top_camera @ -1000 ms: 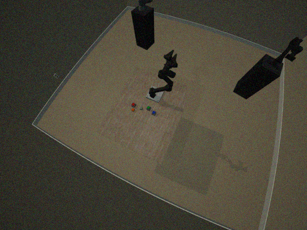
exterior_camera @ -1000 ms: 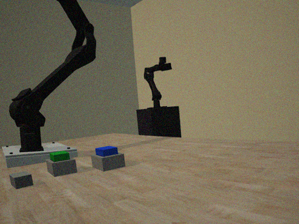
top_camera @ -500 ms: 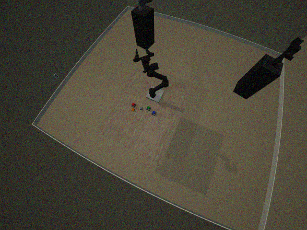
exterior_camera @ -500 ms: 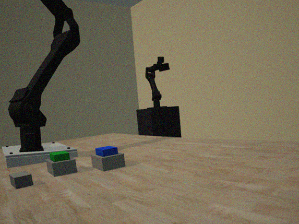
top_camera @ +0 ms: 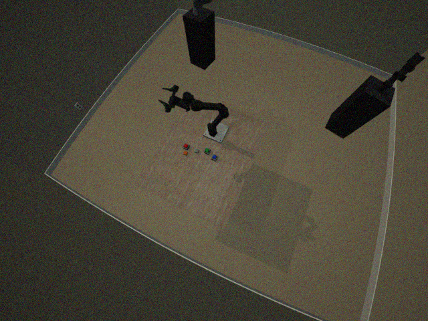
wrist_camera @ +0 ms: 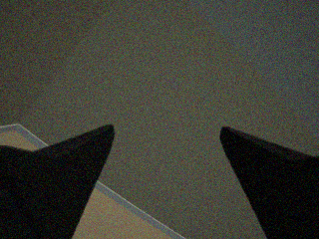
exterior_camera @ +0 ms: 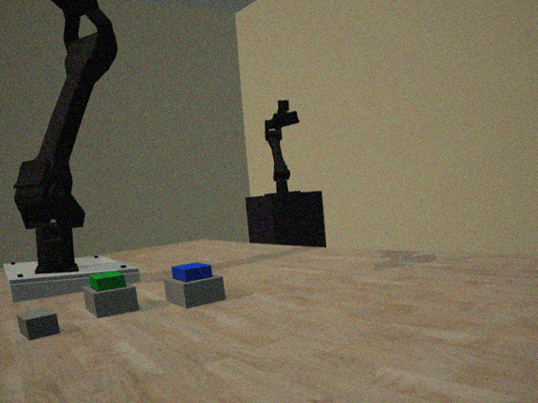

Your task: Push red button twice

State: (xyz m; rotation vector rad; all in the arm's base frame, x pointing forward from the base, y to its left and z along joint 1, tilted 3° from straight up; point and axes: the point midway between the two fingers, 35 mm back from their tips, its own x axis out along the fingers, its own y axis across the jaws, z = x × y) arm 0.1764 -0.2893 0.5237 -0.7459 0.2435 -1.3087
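My gripper tip is 54 cm above the red button, 16 cm to the right of it and 7 cm short of it. Also, from my gripper tip: green button 54 cm below, 35 cm to the left, 1 cm behind; orange block 56 cm below, 20 cm to the left, 13 cm ahead; grey block 56 cm below, 27 cm to the left, 5 cm ahead.
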